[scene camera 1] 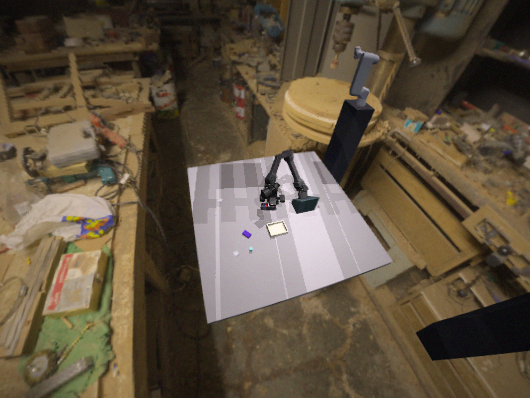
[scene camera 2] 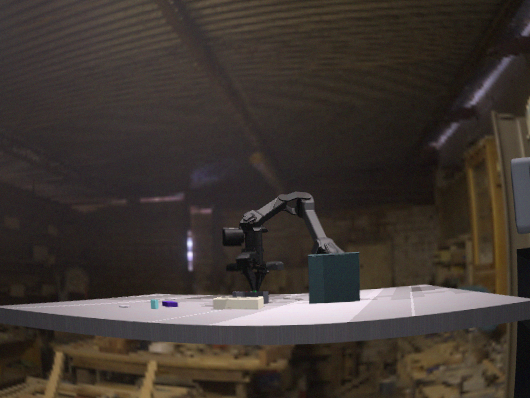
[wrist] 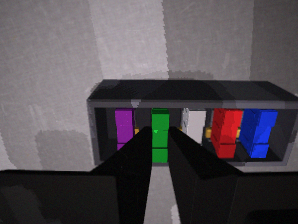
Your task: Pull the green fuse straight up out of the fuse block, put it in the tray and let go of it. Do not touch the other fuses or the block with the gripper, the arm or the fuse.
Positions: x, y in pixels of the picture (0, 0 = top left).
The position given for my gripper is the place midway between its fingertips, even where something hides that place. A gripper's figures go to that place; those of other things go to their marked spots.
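Lens distances: my gripper [wrist: 159, 134], 0.12 m from the lens; a green fuse [wrist: 160, 116], 0.10 m from the lens.
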